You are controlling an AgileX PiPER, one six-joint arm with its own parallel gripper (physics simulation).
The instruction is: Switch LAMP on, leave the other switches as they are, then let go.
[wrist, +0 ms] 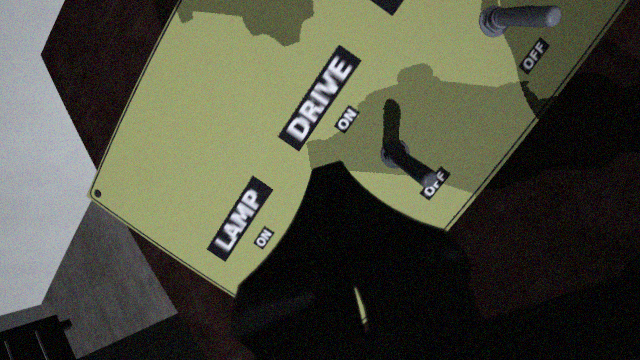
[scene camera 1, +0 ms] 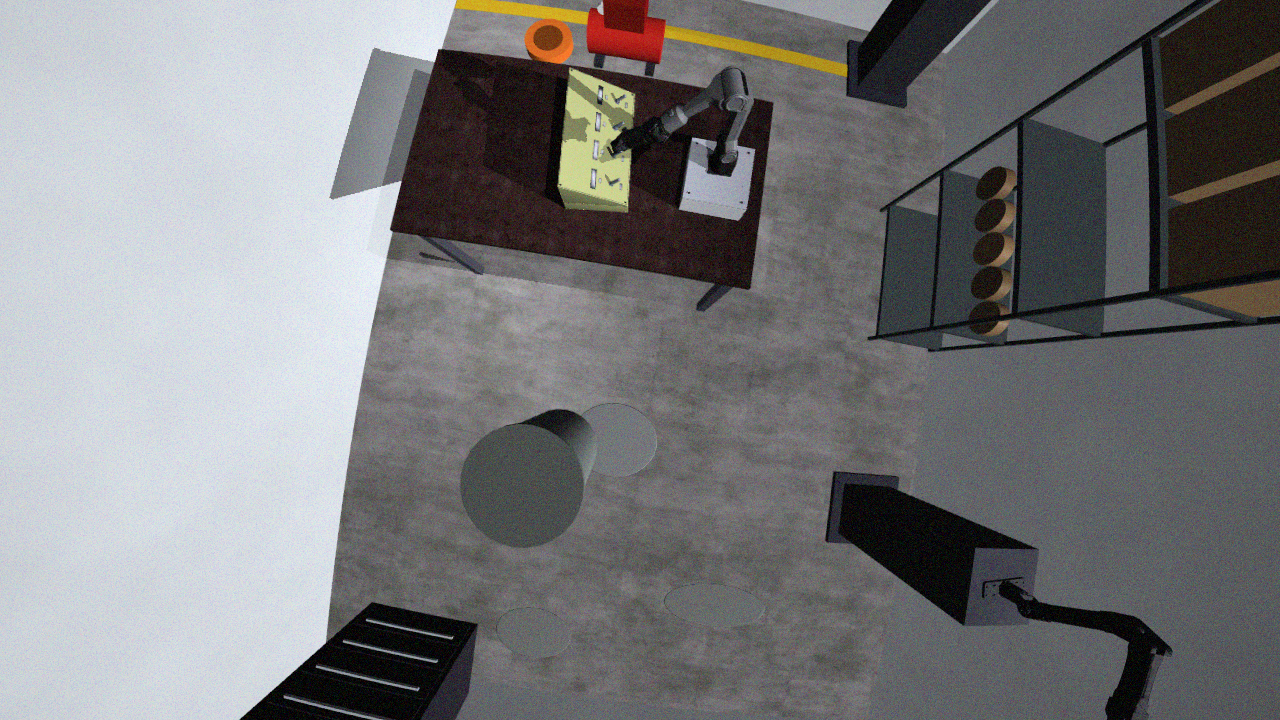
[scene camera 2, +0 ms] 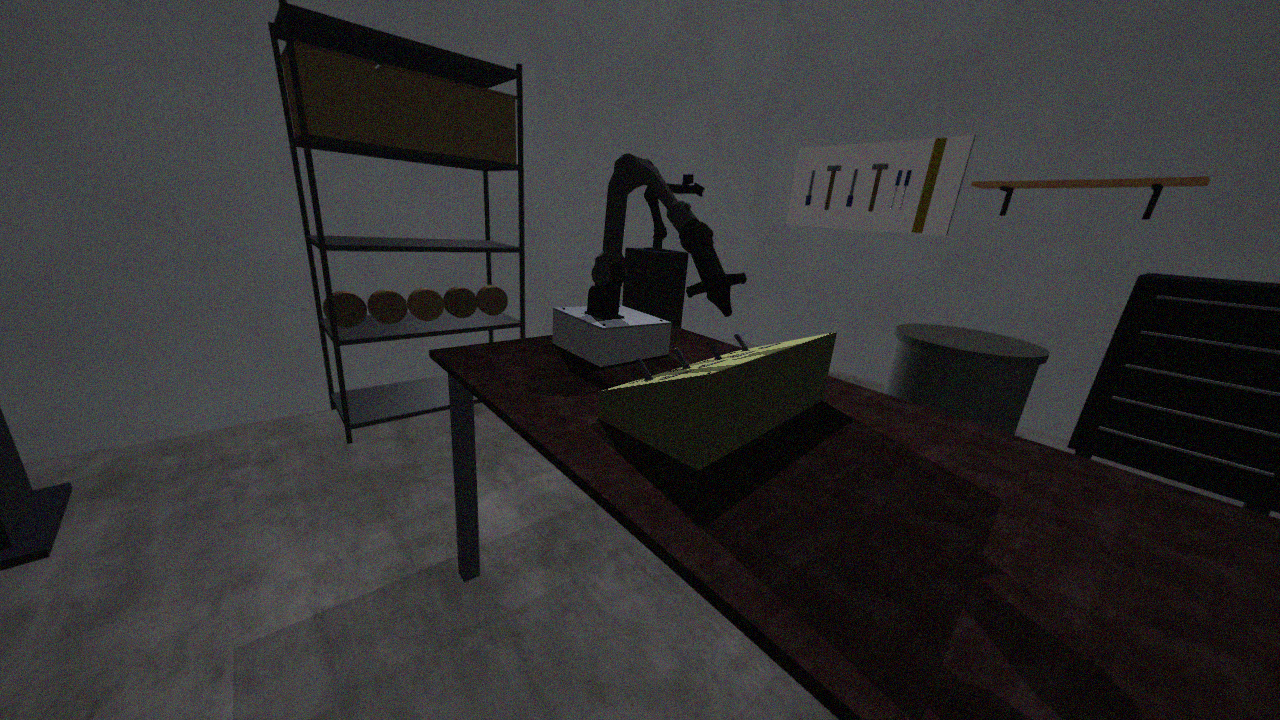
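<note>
The yellow-green sloped switch panel (scene camera 1: pixel 572 179) (scene camera 2: pixel 725 416) (wrist: pixel 200 145) stands on the table. Its LAMP label (wrist: pixel 240 218) and that row's ON mark (wrist: pixel 264 237) show in the wrist view; my gripper hides the LAMP lever there. That lever (scene camera 1: pixel 614 181) (scene camera 2: pixel 741 342) shows small at the panel's end in both scene views; its setting is too small to tell. The DRIVE lever (wrist: pixel 410 165) leans over its OFF mark. Another lever (wrist: pixel 522 17) points to its OFF side. My gripper (scene camera 1: pixel 611 150) (scene camera 2: pixel 726 313) (wrist: pixel 332 182) is shut and empty, above the panel near the DRIVE and LAMP rows.
The arm's white base box (scene camera 1: pixel 716 188) (scene camera 2: pixel 613 340) stands on the dark table (scene camera 1: pixel 483 192) beside the panel. A red tank (scene camera 1: pixel 624 40) and an orange ring (scene camera 1: pixel 530 44) are beyond the table. A grey bin (scene camera 1: pixel 521 483) stands on the floor.
</note>
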